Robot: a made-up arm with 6 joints. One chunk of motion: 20 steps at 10 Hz.
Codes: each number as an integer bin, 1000 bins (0 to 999) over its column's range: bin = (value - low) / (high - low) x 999, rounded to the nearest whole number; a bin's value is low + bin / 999 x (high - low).
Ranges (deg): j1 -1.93..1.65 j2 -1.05..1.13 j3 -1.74..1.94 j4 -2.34..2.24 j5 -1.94..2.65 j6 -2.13..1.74
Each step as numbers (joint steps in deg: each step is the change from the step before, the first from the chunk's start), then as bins.
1 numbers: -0.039 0.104 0.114 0.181 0.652 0.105
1 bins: 528 529 503 550 564 577
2 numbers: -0.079 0.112 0.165 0.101 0.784 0.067
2 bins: 517 532 517 532 593 567
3 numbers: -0.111 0.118 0.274 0.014 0.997 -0.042
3 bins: 508 535 547 513 639 539
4 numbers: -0.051 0.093 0.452 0.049 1.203 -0.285
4 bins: 524 524 595 521 684 476
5 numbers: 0.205 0.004 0.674 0.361 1.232 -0.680
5 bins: 596 483 655 589 690 374
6 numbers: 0.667 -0.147 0.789 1.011 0.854 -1.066
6 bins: 725 414 687 731 608 275
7 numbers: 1.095 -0.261 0.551 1.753 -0.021 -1.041
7 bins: 844 362 622 893 418 281
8 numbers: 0.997 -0.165 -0.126 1.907 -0.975 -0.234
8 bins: 817 406 438 926 210 489
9 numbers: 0.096 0.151 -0.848 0.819 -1.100 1.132
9 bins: 565 550 242 689 183 842
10 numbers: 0.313 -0.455 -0.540 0.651 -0.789 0.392
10 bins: 626 273 326 652 251 651
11 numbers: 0.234 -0.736 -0.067 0.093 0.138 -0.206
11 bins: 604 144 454 531 452 497
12 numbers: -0.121 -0.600 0.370 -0.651 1.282 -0.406
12 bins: 505 206 573 368 701 445
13 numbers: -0.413 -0.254 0.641 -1.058 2.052 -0.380
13 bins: 423 365 646 280 869 452
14 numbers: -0.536 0.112 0.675 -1.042 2.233 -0.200
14 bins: 389 532 656 283 908 498
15 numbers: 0.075 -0.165 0.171 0.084 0.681 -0.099
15 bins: 559 406 519 529 570 524
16 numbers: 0.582 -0.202 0.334 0.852 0.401 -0.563
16 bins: 701 389 563 696 510 405
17 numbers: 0.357 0.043 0.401 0.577 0.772 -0.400
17 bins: 638 501 581 636 590 447
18 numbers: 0.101 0.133 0.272 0.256 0.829 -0.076
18 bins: 567 542 546 566 603 530
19 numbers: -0.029 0.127 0.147 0.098 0.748 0.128
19 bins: 530 539 512 532 585 583
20 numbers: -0.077 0.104 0.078 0.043 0.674 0.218
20 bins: 517 529 494 520 569 606
